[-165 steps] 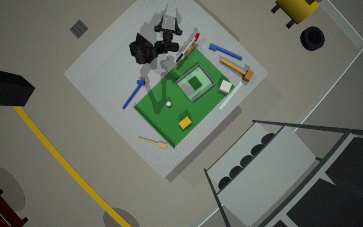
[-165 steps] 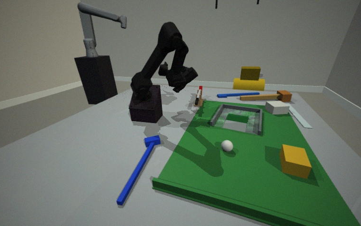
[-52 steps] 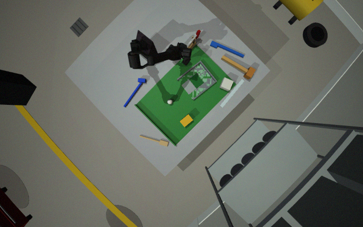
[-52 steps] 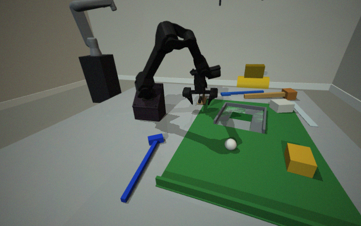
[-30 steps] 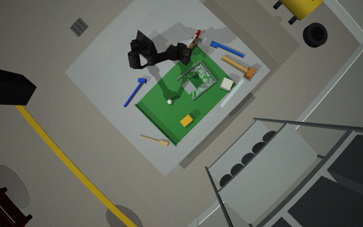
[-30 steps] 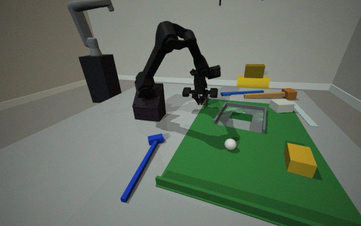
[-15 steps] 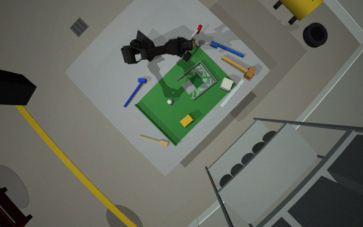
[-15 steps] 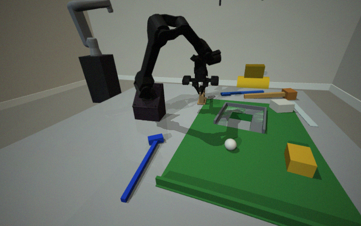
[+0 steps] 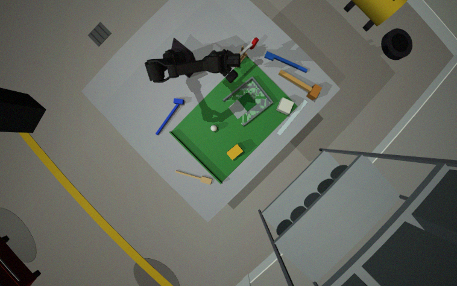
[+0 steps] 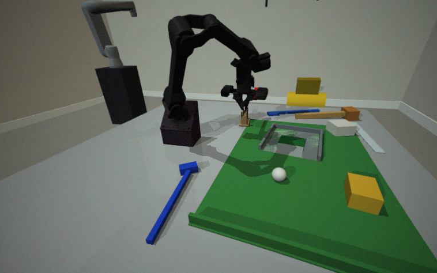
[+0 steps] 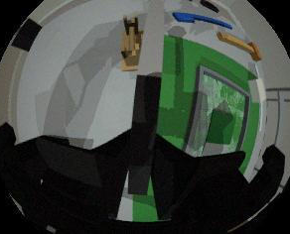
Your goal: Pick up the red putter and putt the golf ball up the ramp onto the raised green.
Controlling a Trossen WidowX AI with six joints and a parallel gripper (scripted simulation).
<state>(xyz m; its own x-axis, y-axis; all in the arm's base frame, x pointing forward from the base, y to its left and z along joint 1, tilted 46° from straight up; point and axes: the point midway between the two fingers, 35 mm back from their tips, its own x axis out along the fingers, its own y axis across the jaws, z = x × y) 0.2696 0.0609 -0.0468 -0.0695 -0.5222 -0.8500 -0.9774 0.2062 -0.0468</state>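
Now: gripper tip 110 mm to the right of the red putter, 20 mm below it and 20 mm short of it. Round my gripper tip: green mat: 200 mm ahead, 190 mm to the right, 120 mm below; white golf ball: 310 mm to the right, 130 mm ahead, 100 mm below; white block: 420 mm ahead, 100 mm below, 70 mm to the left.
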